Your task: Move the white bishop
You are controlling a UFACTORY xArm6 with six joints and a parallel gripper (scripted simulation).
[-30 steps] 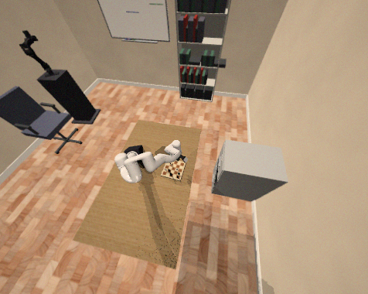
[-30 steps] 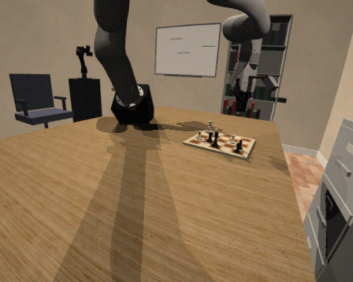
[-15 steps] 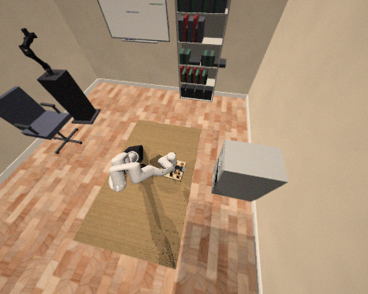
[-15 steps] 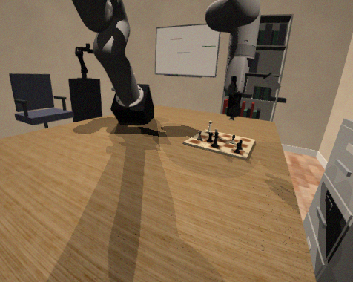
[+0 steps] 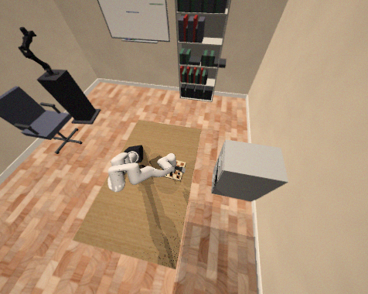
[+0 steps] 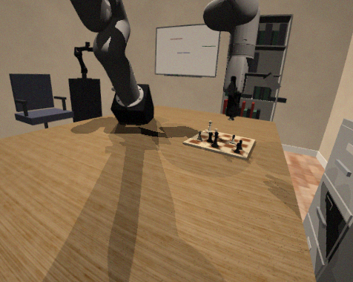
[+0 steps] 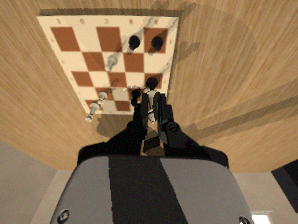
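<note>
Now: hand 4 cm past the black piece, 1 cm to the right of it and 11 cm above it. The rest, counted from my hand: white chess piece: 8 cm behind, 17 cm to the left, 11 cm below; then chessboard: 2 cm behind, 8 cm to the left, 13 cm below.
</note>
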